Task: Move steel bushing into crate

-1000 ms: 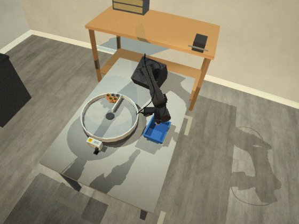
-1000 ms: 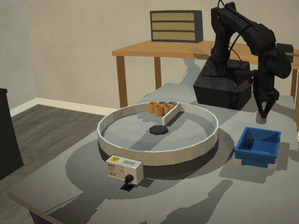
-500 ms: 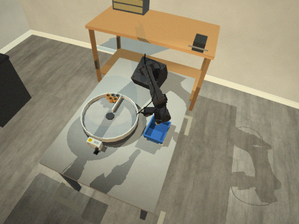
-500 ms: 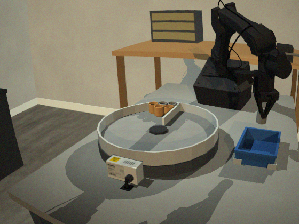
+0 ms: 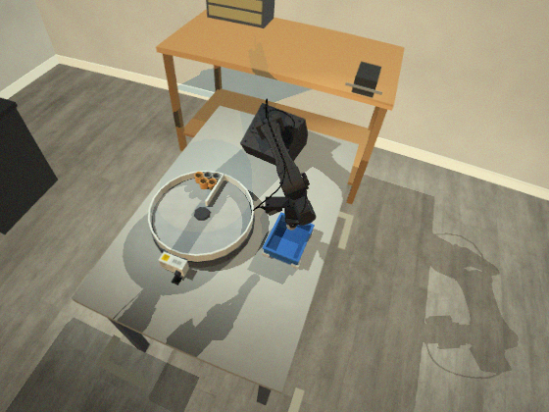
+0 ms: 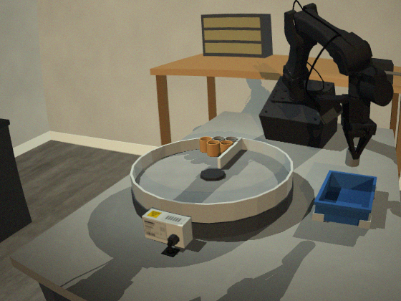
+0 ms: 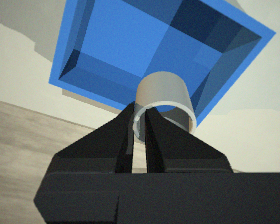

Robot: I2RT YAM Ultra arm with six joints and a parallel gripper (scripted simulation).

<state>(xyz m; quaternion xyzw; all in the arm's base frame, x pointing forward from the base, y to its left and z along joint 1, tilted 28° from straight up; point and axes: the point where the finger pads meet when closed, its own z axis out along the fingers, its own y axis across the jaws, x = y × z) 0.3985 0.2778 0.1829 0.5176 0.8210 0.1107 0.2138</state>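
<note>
Now: hand 12 cm above the blue crate, 1 cm to the left of it and 1 cm past it. Round my hand: round turntable (37 cm to the right, 9 cm below, 4 cm ahead).
</note>
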